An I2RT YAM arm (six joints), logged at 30 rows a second.
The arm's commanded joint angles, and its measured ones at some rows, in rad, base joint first. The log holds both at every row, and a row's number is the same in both.
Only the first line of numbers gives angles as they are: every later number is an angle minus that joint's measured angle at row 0.
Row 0, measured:
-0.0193, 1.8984, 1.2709, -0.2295, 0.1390, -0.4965
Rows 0 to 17, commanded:
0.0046, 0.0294, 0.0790, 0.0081, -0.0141, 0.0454
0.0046, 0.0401, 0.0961, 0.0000, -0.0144, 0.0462
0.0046, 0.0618, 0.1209, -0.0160, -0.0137, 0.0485
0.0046, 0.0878, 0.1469, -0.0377, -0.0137, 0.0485
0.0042, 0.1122, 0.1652, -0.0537, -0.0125, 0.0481
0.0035, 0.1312, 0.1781, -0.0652, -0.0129, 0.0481
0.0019, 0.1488, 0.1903, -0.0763, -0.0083, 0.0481
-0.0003, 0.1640, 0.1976, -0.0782, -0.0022, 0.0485
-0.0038, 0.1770, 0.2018, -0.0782, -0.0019, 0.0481
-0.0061, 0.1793, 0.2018, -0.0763, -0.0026, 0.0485
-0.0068, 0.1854, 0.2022, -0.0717, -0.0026, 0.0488
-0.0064, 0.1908, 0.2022, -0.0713, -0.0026, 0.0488
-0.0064, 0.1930, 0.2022, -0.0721, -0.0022, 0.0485
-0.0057, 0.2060, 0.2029, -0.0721, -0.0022, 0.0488
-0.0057, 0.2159, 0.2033, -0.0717, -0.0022, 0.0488
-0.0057, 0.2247, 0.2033, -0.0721, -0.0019, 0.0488
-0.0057, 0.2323, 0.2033, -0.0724, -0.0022, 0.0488
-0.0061, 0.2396, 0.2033, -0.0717, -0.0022, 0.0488
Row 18, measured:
-0.0003, 0.1995, 0.1827, -0.0755, -0.0041, 0.0343
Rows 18 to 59, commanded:
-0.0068, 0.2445, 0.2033, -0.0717, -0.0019, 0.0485
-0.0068, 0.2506, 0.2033, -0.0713, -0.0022, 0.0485
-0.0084, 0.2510, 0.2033, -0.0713, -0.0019, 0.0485
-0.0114, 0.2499, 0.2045, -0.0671, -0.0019, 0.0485
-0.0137, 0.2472, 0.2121, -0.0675, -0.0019, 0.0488
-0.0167, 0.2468, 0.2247, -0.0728, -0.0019, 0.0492
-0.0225, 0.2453, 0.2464, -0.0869, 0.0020, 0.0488
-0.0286, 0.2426, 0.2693, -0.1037, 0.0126, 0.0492
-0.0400, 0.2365, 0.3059, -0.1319, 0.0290, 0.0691
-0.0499, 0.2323, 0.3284, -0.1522, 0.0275, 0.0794
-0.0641, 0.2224, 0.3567, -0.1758, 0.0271, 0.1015
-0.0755, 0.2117, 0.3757, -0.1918, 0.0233, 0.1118
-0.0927, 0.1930, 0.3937, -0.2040, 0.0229, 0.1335
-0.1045, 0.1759, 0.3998, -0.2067, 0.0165, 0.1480
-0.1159, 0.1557, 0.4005, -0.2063, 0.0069, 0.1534
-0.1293, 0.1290, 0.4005, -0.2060, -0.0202, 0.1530
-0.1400, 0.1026, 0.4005, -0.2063, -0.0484, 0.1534
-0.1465, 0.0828, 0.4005, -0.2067, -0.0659, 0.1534
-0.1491, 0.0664, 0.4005, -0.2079, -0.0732, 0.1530
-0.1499, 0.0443, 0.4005, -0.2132, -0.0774, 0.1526
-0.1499, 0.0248, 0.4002, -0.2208, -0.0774, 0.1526
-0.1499, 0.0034, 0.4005, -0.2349, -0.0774, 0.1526
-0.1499, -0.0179, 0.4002, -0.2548, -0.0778, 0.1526
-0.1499, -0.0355, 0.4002, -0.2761, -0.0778, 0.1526
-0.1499, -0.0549, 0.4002, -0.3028, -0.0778, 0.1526
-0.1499, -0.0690, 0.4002, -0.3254, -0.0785, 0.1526
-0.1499, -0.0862, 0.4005, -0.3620, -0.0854, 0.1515
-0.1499, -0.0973, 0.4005, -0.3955, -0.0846, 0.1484
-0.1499, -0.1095, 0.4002, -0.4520, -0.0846, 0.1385
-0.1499, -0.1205, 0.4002, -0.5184, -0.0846, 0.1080
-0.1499, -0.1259, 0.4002, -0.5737, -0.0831, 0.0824
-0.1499, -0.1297, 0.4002, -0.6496, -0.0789, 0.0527
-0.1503, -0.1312, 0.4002, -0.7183, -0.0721, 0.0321
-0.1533, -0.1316, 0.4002, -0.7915, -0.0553, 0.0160
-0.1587, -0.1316, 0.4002, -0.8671, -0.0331, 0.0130
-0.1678, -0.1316, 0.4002, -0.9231, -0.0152, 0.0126
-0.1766, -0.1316, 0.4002, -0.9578, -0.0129, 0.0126
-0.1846, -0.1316, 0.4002, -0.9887, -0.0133, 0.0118
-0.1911, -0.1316, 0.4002, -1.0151, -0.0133, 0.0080
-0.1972, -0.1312, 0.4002, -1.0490, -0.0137, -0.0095
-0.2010, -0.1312, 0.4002, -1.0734, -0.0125, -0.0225
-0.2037, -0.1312, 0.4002, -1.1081, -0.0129, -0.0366
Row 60, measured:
-0.1865, -0.1026, 0.3910, -1.0433, -0.0343, 0.0202
